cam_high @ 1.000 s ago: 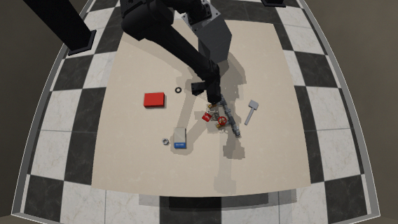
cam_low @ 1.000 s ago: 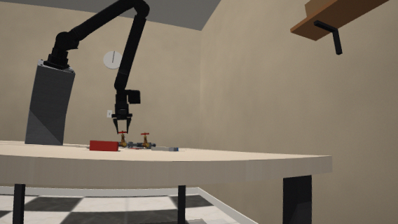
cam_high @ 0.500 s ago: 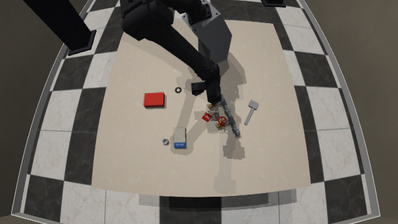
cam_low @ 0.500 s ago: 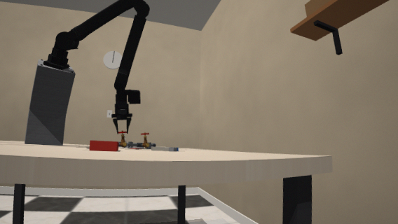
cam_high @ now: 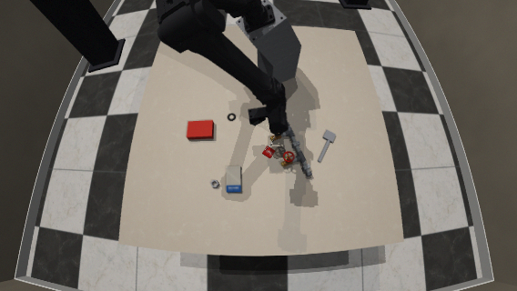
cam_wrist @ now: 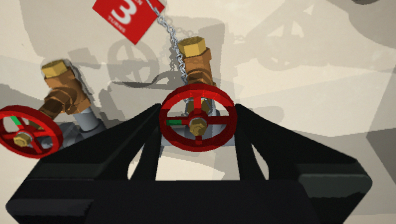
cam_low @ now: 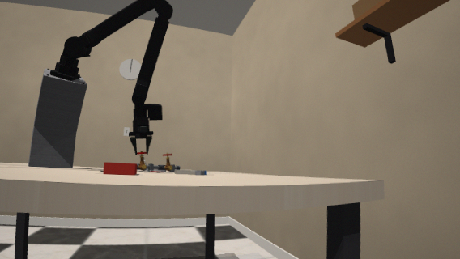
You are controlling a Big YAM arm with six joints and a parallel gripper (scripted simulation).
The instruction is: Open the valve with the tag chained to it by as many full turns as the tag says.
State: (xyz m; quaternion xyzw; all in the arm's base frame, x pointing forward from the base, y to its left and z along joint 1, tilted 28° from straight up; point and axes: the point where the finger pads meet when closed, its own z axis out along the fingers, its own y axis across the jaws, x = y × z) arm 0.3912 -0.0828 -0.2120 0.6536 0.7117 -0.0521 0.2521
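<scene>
My gripper is now 6 cm short of the red tag, 5 cm to the left of it and 8 cm above it. Round my hand: blue box 16 cm ahead, 21 cm to the right, 7 cm below; then red block 8 cm behind, 34 cm to the right, 7 cm below; then grey hammer-like tool 6 cm ahead, 23 cm to the left, 8 cm below.
</scene>
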